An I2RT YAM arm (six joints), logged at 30 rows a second.
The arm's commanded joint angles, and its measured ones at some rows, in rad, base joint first. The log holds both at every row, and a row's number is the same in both.
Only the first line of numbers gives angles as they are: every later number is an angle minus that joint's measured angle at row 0.
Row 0, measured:
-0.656, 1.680, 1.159, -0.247, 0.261, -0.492
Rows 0 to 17, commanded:
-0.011, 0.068, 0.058, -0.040, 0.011, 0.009
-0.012, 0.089, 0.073, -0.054, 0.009, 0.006
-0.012, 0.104, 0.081, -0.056, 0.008, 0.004
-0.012, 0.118, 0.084, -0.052, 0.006, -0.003
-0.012, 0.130, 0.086, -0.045, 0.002, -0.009
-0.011, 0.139, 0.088, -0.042, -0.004, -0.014
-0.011, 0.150, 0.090, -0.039, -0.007, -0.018
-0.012, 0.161, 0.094, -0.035, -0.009, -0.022
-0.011, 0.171, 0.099, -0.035, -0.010, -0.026
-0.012, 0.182, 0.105, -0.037, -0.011, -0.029
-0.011, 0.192, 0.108, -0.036, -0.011, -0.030
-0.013, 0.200, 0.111, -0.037, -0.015, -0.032
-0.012, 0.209, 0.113, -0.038, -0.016, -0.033
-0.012, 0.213, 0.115, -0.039, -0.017, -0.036
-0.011, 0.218, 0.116, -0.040, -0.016, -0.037
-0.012, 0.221, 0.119, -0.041, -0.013, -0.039
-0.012, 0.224, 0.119, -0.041, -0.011, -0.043
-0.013, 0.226, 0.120, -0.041, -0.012, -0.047
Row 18, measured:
-0.011, 0.218, 0.086, -0.030, -0.002, -0.033
